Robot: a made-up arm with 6 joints.
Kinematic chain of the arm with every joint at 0, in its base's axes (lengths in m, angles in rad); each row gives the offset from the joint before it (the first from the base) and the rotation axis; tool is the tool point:
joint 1: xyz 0 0 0.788 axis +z
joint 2: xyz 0.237 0 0 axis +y
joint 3: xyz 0 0 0.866 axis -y
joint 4: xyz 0 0 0.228 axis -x
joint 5: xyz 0.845 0 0 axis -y
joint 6: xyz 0.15 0 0 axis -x
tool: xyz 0 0 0
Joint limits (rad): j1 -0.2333..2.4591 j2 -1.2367..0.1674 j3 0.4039..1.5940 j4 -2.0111..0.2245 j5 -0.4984..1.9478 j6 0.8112..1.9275
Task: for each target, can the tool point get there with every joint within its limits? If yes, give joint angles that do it. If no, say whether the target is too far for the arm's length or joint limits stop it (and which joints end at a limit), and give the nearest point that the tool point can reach.
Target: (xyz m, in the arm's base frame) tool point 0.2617 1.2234 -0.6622
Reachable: no: joint limits stop it (at a limit: joint 1, joint 2, joint 3, joint 4, joint 5) | nearest point -1.3981 0.3641 0.9671 | short by 2.479 m
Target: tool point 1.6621 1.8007 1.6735
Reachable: no: too far | nearest point 0.8778 0.9510 2.0227 | short by 1.208 m
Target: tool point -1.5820 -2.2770 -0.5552
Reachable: no: too far | nearest point -0.8834 -1.2715 0.9957 | short by 1.976 m
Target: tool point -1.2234 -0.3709 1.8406
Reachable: yes | joints 0.2125 -0.9083 1.3746 -1.0545 0.9290 1.2152
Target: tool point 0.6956 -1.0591 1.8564
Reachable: yes | joints 2.0647 -0.9898 1.2239 -1.2475 0.8888 1.1456
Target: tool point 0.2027 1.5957 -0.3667
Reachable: no: joint limits stop it (at a limit: joint 2, joint 3, joint 4) | nearest point 0.1457 1.1471 1.9959 | short by 2.406 m
